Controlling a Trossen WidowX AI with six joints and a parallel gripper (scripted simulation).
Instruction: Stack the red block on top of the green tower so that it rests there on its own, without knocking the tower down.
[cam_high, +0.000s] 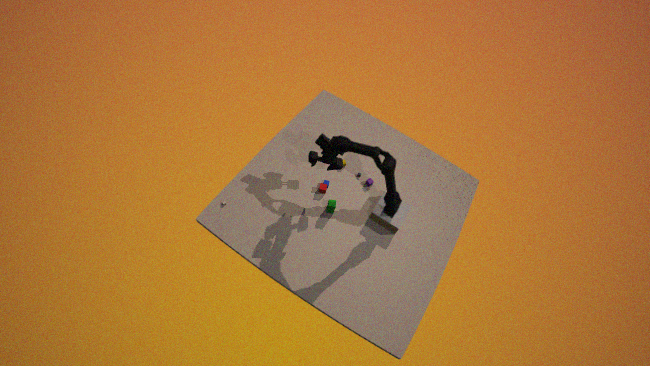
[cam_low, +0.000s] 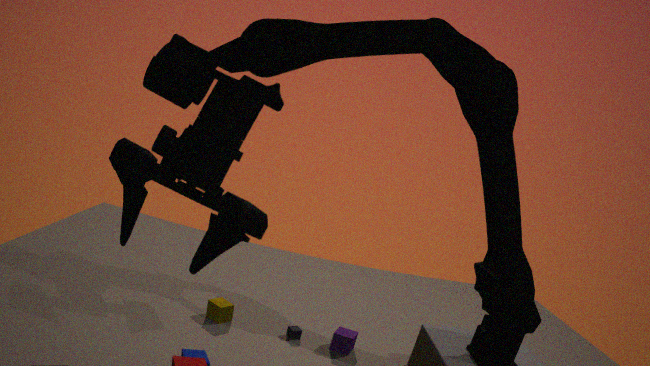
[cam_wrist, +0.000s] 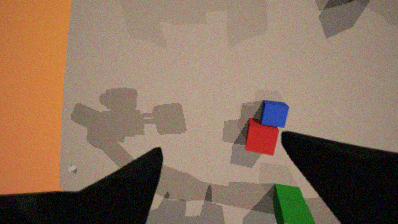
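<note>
Right now my gripper tip is 6 cm past the red block, 2 cm to the right of it and 13 cm above it. From my gripper tip the other things lie so: blue block: 5 cm behind, 2 cm to the right, 14 cm below; small dark cube: 17 cm behind, 20 cm to the right, 14 cm below; yellow block: 5 cm behind, 20 cm to the right, 14 cm below.
</note>
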